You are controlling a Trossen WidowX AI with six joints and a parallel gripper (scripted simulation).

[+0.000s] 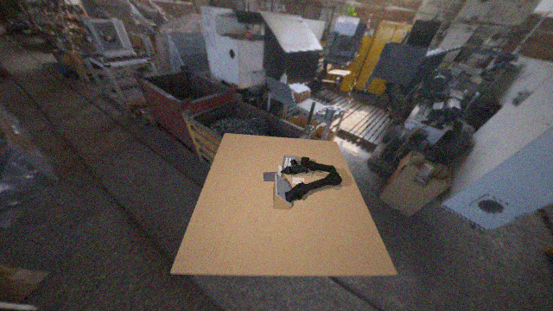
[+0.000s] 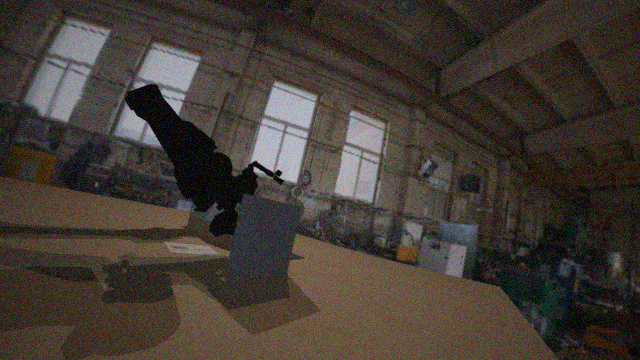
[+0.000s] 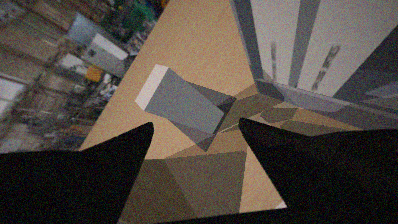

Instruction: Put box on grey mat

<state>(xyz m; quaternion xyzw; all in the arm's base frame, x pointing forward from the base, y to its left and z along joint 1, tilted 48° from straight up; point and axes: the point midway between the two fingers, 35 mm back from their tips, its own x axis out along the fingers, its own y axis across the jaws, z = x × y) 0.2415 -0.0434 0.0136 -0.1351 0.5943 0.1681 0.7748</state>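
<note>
Now: the grey mat 90 mm to the left of my gripper tip, 70 mm below it and 10 mm ahead of it. From my gripper tip the other things lie so: paper: 140 mm to the right, 70 mm below, 50 mm behind.
</note>
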